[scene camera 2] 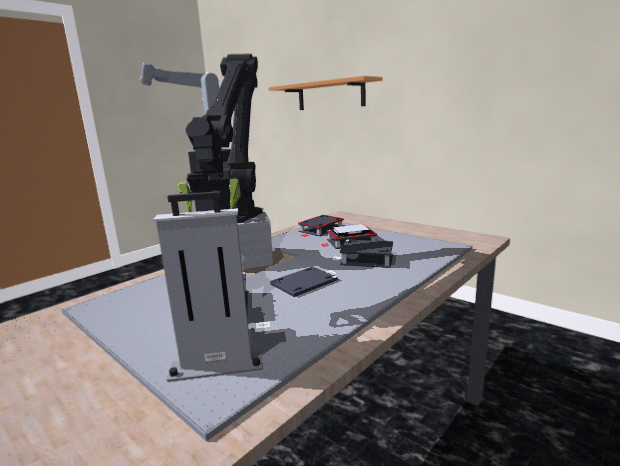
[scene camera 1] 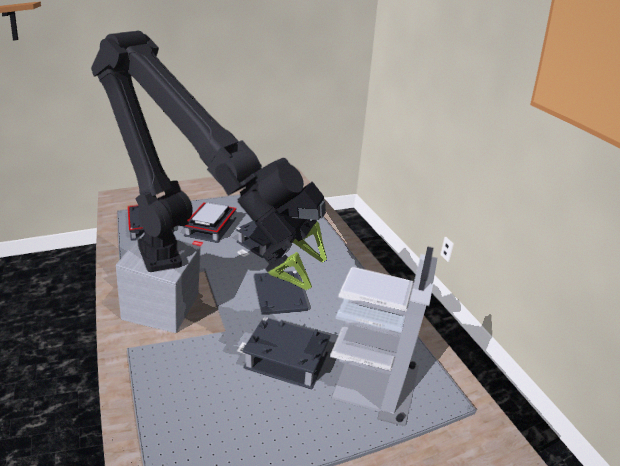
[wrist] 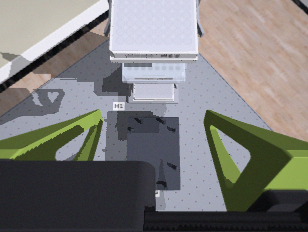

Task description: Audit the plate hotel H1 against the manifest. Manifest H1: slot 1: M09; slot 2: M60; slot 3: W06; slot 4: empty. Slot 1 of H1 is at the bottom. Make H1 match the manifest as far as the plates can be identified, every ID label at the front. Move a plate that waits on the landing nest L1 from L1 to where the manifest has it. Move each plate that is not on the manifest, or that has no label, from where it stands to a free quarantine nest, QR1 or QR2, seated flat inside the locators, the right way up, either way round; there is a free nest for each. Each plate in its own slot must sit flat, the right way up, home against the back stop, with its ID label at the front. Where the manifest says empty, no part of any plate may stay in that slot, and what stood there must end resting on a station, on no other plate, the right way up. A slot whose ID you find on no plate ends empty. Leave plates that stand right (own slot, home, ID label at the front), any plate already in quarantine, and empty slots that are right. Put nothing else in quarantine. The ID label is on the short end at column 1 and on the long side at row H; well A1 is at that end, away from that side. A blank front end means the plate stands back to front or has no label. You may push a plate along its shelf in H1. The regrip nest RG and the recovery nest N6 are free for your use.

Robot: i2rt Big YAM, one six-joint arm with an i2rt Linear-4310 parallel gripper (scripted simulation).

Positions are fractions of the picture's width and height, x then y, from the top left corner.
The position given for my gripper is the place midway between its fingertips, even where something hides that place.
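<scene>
In scene camera 1 I see my gripper (scene camera 1: 0.51, 0.59) and a clear plate (scene camera 1: 0.56, 0.67). The wrist view shows me the plate (wrist: 0.43, 0.31) too, together with my gripper (wrist: 0.50, 0.50). My gripper (scene camera 2: 0.34, 0.46) is visible in scene camera 2 as well. Scene camera 2 does not show the clear plate, hidden by a hotel back panel.
</scene>
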